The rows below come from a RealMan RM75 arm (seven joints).
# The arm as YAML. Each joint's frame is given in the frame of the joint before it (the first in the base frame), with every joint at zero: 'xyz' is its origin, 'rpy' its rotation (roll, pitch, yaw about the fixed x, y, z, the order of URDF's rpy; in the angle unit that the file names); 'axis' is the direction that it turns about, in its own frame. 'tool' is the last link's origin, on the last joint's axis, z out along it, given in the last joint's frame.
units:
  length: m
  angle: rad
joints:
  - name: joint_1
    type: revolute
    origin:
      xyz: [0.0, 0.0, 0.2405]
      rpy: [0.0, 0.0, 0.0]
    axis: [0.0, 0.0, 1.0]
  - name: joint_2
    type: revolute
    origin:
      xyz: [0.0, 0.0, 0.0]
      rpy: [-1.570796, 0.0, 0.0]
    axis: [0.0, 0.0, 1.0]
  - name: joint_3
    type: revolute
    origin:
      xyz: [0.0, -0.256, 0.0]
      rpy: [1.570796, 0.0, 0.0]
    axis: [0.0, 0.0, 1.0]
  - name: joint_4
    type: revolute
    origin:
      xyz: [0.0, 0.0, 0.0]
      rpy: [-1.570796, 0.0, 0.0]
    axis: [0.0, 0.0, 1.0]
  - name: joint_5
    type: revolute
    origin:
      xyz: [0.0, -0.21, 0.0]
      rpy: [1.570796, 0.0, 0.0]
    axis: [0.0, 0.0, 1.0]
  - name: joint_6
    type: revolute
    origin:
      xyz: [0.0, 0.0, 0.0]
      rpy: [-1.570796, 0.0, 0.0]
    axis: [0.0, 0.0, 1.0]
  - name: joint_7
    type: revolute
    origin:
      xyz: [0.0, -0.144, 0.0]
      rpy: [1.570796, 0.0, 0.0]
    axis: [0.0, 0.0, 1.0]
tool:
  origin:
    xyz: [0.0, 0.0, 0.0]
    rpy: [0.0, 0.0, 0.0]
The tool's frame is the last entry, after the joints.
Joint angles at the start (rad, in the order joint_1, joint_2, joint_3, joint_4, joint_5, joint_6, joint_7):
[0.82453, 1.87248, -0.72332, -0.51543, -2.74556, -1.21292, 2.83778]
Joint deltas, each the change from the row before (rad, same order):
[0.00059, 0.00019, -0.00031, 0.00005, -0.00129, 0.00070, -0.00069]
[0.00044, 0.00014, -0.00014, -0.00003, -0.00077, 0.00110, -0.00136]
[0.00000, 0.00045, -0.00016, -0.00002, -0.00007, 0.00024, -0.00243]
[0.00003, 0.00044, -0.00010, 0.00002, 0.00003, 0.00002, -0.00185]
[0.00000, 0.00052, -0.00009, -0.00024, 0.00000, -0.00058, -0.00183]
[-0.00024, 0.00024, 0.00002, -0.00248, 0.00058, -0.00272, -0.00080]
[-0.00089, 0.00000, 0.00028, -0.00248, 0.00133, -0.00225, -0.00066]
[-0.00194, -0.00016, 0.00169, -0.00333, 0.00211, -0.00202, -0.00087]
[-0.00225, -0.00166, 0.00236, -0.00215, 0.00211, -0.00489, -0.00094]
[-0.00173, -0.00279, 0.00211, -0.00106, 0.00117, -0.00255, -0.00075]
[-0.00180, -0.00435, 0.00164, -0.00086, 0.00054, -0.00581, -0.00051]
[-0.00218, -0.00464, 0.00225, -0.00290, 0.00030, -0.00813, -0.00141]
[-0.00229, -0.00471, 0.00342, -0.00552, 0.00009, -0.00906, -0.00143]
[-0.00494, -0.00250, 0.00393, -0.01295, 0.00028, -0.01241, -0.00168]
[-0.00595, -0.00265, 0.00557, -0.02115, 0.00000, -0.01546, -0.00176]
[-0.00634, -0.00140, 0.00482, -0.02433, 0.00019, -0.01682, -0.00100]
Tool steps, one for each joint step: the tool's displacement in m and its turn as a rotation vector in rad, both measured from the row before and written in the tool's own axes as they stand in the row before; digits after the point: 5 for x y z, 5 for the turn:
[-0.00014, 0.00011, 0.00004, 0.00122, -0.00024, -0.00188]
[-0.00021, 0.00008, 0.00001, 0.00087, -0.00088, -0.00214]
[0.00010, 0.00012, 0.00016, -0.00006, 0.00017, -0.00263]
[0.00012, 0.00015, 0.00016, -0.00026, 0.00035, -0.00198]
[0.00018, 0.00019, 0.00014, -0.00043, 0.00076, -0.00204]
[-0.00006, 0.00025, -0.00035, -0.00106, 0.00041, -0.00130]
[-0.00004, -0.00002, -0.00039, -0.00137, -0.00027, -0.00012]
[-0.00008, -0.00040, -0.00056, -0.00222, -0.00174, 0.00158]
[0.00022, -0.00090, -0.00088, -0.00259, 0.00080, 0.00284]
[-0.00029, -0.00128, -0.00112, -0.00048, -0.00112, 0.00258]
[-0.00018, -0.00170, -0.00162, 0.00034, 0.00138, 0.00255]
[-0.00028, -0.00180, -0.00210, 0.00012, 0.00148, 0.00161]
[-0.00073, -0.00177, -0.00265, -0.00013, -0.00045, 0.00147]
[-0.00046, -0.00180, -0.00304, -0.00093, -0.00162, 0.00092]
[-0.00152, -0.00192, -0.00463, -0.00055, -0.00648, -0.00029]
[-0.00144, -0.00153, -0.00475, -0.00063, -0.00673, -0.00104]

